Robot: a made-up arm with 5 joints.
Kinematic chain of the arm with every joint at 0, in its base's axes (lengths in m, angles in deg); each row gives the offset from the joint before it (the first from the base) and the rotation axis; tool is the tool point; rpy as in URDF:
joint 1: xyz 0 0 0.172 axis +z
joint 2: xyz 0 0 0 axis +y
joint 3: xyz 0.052 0 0.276 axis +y
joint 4: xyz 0.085 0 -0.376 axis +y
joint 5: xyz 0.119 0 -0.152 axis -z
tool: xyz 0 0 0 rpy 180 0 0
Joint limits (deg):
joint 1: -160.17..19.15
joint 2: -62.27..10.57
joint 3: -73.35..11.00
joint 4: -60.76..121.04
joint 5: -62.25..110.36
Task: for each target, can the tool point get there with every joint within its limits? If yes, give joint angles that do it. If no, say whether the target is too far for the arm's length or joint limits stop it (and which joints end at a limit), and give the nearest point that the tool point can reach.
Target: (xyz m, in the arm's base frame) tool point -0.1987 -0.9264 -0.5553
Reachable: no: too far | nearest point -0.1002 -0.4671 -0.0059 | short by 0.723 m
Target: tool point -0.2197 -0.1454 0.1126
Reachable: yes | joints -146.50 -34.43 -24.11 93.17 -32.43
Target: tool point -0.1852 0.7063 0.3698
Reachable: no: joint limits stop it (at a limit: joint 2, joint 3, joint 4) | nearest point -0.0366 0.1396 0.1014 | short by 0.644 m
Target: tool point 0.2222 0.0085 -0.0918
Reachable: yes | joints 2.18 -5.50 -3.21 29.88 -5.18
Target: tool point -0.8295 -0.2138 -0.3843
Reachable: no: too far | nearest point -0.4638 -0.1672 0.0076 | short by 0.538 m
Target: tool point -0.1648 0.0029 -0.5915
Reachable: no: joint limits stop it (at a limit: joint 1, joint 2) | nearest point -0.1234 -0.0445 -0.1440 | short by 0.452 m
